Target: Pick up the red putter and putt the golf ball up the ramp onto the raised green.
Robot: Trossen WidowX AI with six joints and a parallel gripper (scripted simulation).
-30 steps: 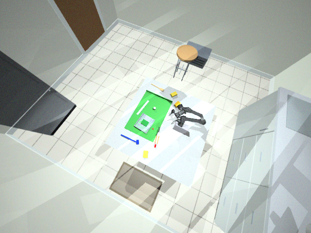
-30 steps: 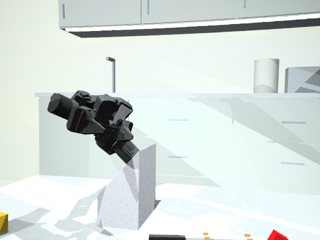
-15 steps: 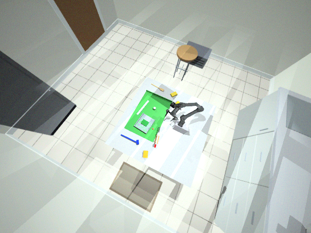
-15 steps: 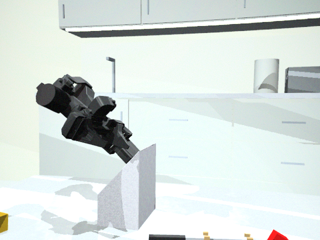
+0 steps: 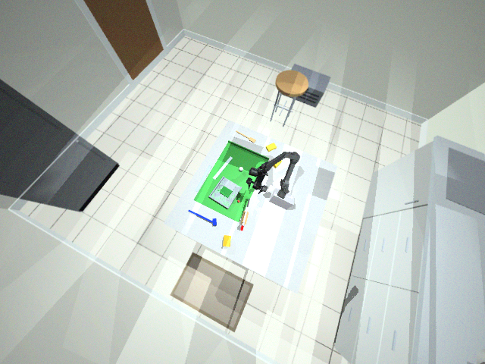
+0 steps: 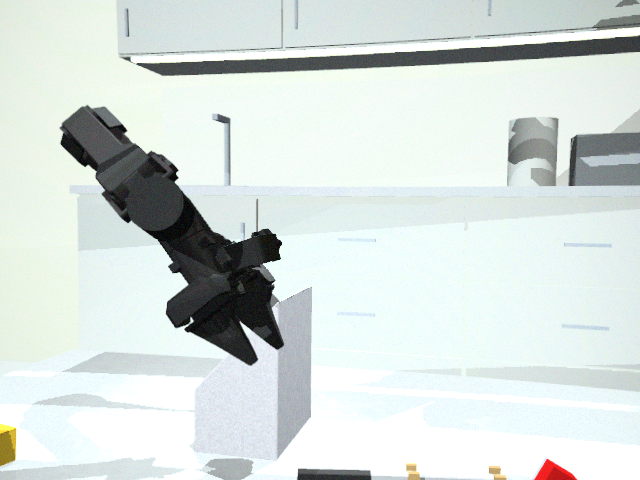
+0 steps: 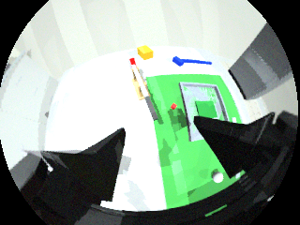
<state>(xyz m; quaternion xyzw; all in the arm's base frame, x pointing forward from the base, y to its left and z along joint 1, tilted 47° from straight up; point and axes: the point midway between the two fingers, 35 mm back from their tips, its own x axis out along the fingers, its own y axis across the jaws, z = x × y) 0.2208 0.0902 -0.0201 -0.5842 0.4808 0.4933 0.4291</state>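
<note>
The red putter is 18 cm to the left of my gripper tip, 13 cm below it and 4 cm behind it. The rest, counted from my gripper tip: blue putter: 40 cm to the left, 28 cm ahead, 18 cm below; then green mat: 26 cm ahead, 19 cm below, 8 cm to the right; then white golf ball: 24 cm ahead, 20 cm to the right, 17 cm below.
</note>
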